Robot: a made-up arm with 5 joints.
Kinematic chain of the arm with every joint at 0, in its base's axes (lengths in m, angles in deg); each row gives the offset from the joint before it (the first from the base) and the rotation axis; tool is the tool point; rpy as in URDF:
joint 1: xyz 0 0 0.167 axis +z
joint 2: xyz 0 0 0 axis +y
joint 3: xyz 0.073 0 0.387 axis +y
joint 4: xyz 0.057 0 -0.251 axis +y
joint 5: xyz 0.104 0 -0.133 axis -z
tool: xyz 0 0 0 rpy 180 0 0
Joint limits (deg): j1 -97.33..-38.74 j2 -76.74..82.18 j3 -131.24..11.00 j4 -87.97..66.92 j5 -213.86..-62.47
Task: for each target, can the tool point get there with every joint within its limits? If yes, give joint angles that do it. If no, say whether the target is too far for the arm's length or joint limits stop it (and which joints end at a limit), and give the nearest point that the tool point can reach.
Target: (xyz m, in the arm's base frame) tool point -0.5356 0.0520 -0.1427
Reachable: no: joint limits stop it (at a limit: joint 1, joint 2) | nearest point -0.0071 -0.0552 -0.1127 | short by 0.540 m
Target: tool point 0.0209 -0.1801 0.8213
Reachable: yes | joints -83.37 -17.47 -81.35 -47.04 -112.27
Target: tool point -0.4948 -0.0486 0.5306
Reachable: no: joint limits stop it (at a limit: joint 1, joint 2, joint 4) | nearest point -0.2766 0.2219 0.5728 | short by 0.350 m
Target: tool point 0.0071 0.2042 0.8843
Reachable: yes | joints -91.99 -33.76 -115.72 -41.94 -190.02
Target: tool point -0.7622 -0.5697 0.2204
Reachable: no: too far | nearest point -0.0845 -0.6569 0.2204 | short by 0.683 m
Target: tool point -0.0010 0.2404 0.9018
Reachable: yes | joints -89.77 -45.92 -111.73 -3.68 -133.73
